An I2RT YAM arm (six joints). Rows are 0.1 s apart.
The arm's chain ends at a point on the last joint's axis. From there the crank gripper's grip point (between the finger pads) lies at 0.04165 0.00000 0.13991 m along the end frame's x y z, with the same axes.
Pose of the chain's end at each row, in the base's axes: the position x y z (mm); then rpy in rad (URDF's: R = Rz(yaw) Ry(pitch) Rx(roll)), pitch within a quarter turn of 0, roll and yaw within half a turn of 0:
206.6, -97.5, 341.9, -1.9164, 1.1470, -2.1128
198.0, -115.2, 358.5, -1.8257, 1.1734, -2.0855
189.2, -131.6, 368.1, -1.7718, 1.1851, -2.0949
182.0, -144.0, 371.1, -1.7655, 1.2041, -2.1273
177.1, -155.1, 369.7, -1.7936, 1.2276, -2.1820
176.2, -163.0, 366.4, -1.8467, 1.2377, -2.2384
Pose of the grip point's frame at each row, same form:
332.8, -143.1, 284.4, -1.9164, 1.1470, -2.1128
323.9, -167.6, 306.4, -1.8257, 1.1734, -2.0855
313.0, -191.4, 319.0, -1.7718, 1.1851, -2.0949
304.0, -207.7, 322.5, -1.7655, 1.2041, -2.1273
297.5, -221.0, 320.1, -1.7936, 1.2276, -2.1820
295.8, -228.8, 314.6, -1.8467, 1.2377, -2.2384

